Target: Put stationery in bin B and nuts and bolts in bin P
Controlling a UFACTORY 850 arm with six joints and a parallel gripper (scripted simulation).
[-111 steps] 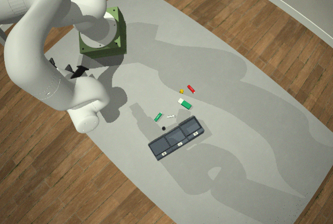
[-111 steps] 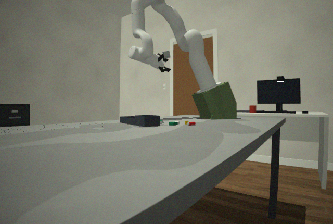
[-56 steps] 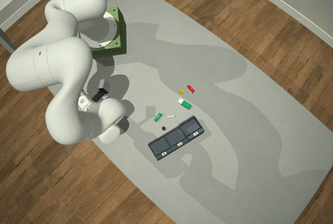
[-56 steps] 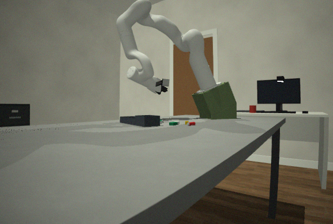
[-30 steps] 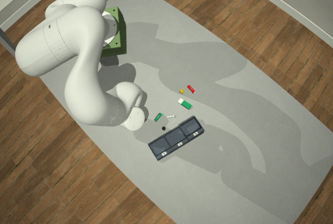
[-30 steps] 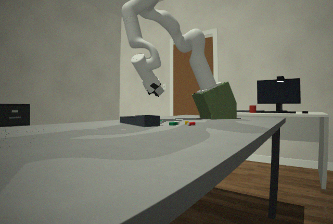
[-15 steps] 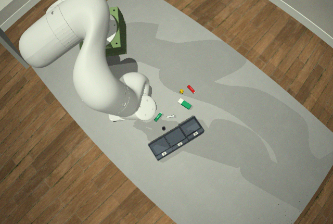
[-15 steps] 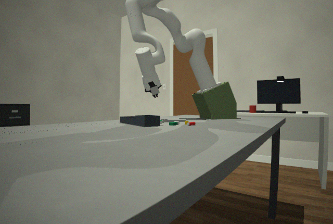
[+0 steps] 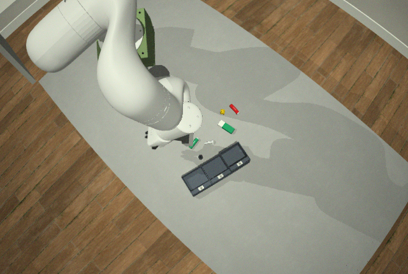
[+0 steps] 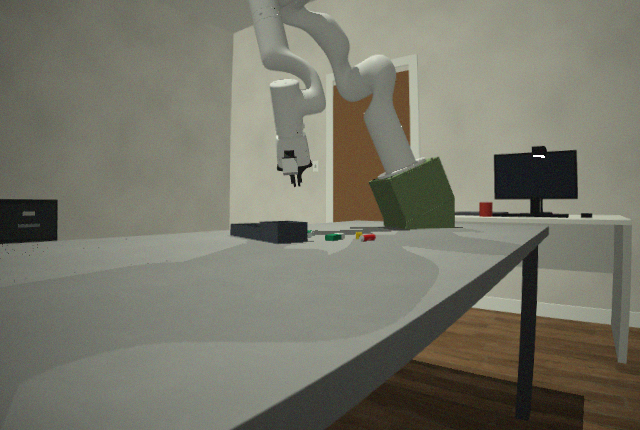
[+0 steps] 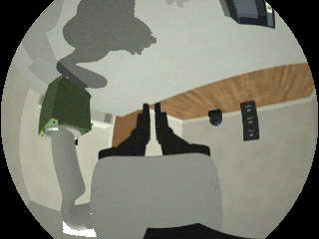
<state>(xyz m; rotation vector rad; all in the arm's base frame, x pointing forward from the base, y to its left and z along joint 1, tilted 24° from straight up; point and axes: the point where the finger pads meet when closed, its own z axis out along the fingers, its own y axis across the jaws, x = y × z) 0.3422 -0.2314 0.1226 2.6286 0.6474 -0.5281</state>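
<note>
The dark bin row is 240 mm ahead of my hand, 140 mm below it and 40 mm to the left of it. The rest, counted from my hand: white bolt 160 mm below, 160 mm ahead, 130 mm to the left; green cylinder 160 mm below, 100 mm ahead, 90 mm to the left; black nut 160 mm below, 160 mm ahead, 60 mm to the left.
</note>
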